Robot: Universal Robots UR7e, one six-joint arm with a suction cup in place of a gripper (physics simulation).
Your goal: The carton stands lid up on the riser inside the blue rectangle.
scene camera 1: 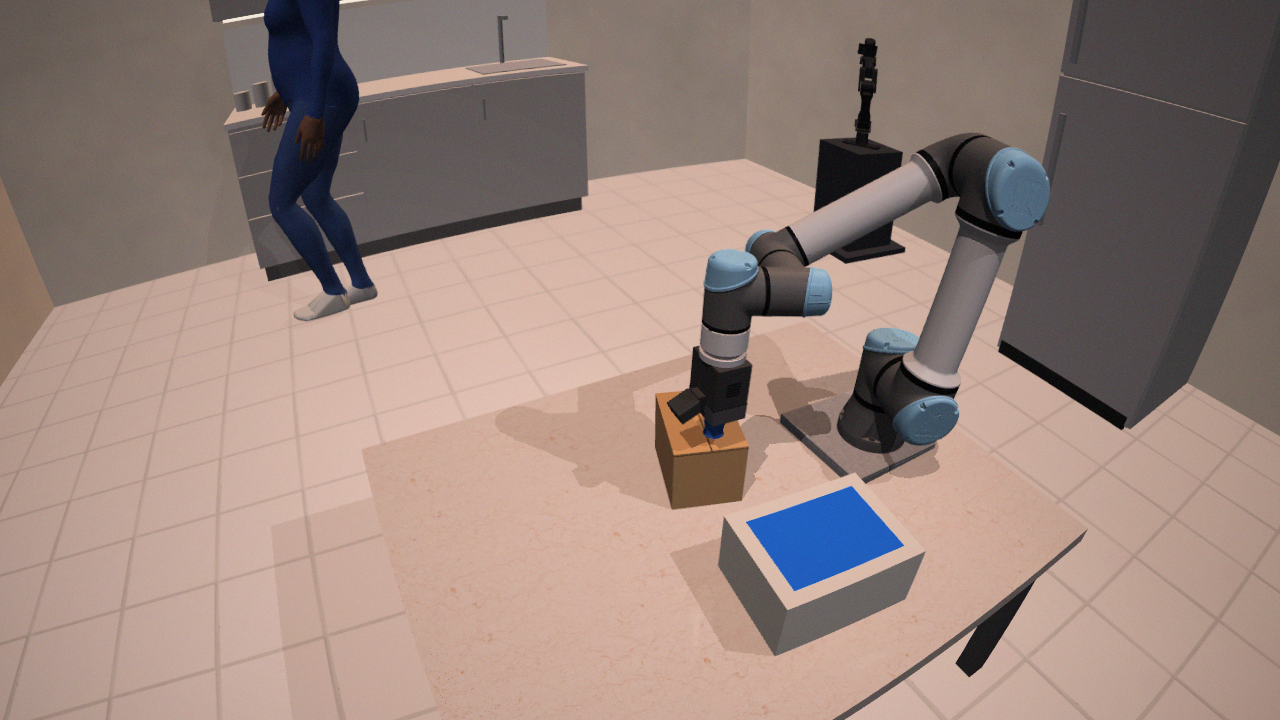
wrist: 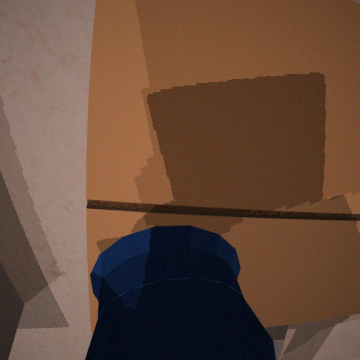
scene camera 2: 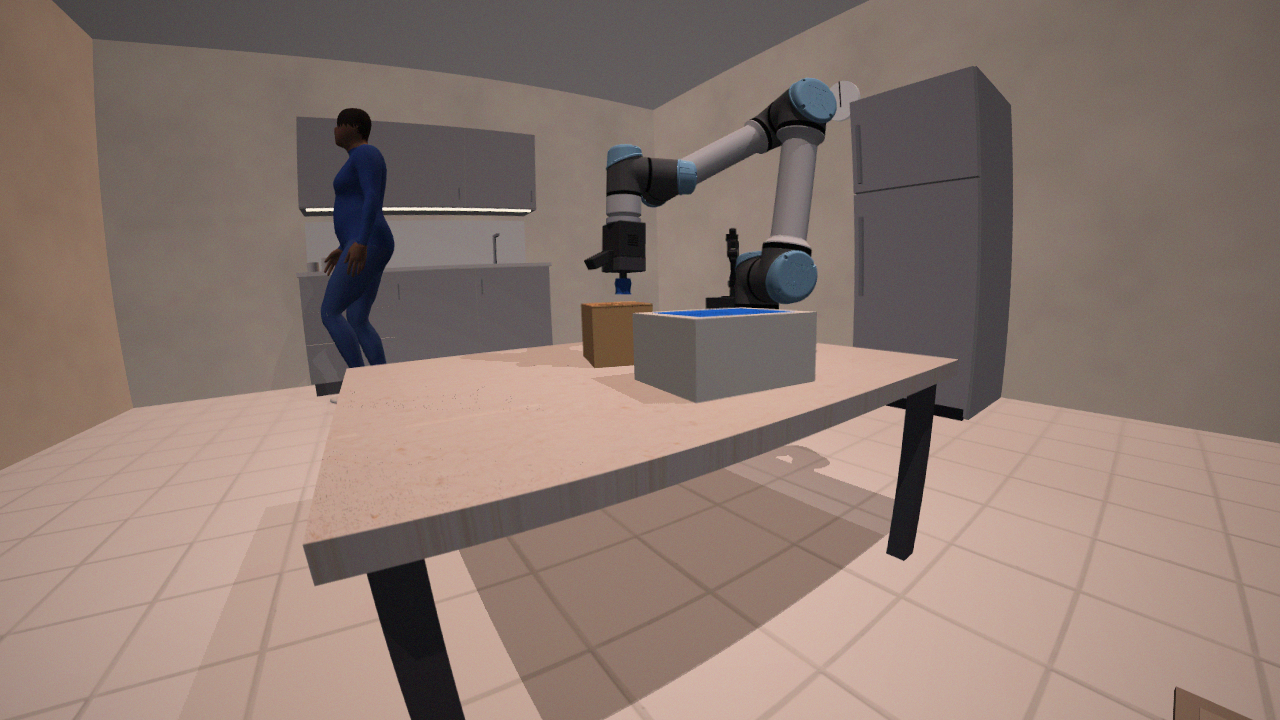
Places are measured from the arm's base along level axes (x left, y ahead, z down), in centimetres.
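Pixels of known places: hand, its tool point: [scene camera 1: 713, 432] [wrist: 166, 282] [scene camera 2: 623, 294]; arm's base, origin of its link: [scene camera 1: 871, 431].
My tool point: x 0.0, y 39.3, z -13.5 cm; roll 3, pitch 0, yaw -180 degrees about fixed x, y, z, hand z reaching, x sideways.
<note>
For each thing: its top centre in the pictures, then the offset to it from my tool point. Level surfaces: height alone.
- orange-brown carton, centre of its top: [wrist: 348, 216] [scene camera 1: 700, 418] [scene camera 2: 614, 303] dy -1.2, dx -6.8, dz +2.2 cm
- pale grey riser, centre of its top: [scene camera 1: 825, 534] [scene camera 2: 723, 312] dy -5.4, dx +26.2, dz +3.2 cm
- blue rectangle, centre of its top: [scene camera 1: 825, 534] [scene camera 2: 723, 312] dy -5.4, dx +26.2, dz +3.2 cm
- table, height of its surface: dz +15.2 cm
The orange-brown carton [scene camera 1: 707, 479] [scene camera 2: 608, 335] [wrist: 240, 40] stands upright on the table, behind and left of the riser in the first scene view. Its top faces up and has a dark seam across it. The pale grey riser [scene camera 1: 850, 601] [scene camera 2: 751, 358] carries the blue rectangle [scene camera 1: 823, 537] [scene camera 2: 725, 312] on its top. My suction gripper [scene camera 1: 713, 432] [scene camera 2: 622, 288] [wrist: 165, 250] points down over the carton's top. In the second scene view a small gap shows between the blue cup and the carton, so it is open and holds nothing.
The arm's base stands on a dark plate [scene camera 1: 859, 465] behind the riser on the table [scene camera 1: 537, 573] [scene camera 2: 465, 447]. A person in blue [scene camera 1: 313, 134] [scene camera 2: 362, 214] stands beyond the table, by the kitchen counter. A tall fridge [scene camera 1: 1136, 197] [scene camera 2: 921, 223] stands at the right.
</note>
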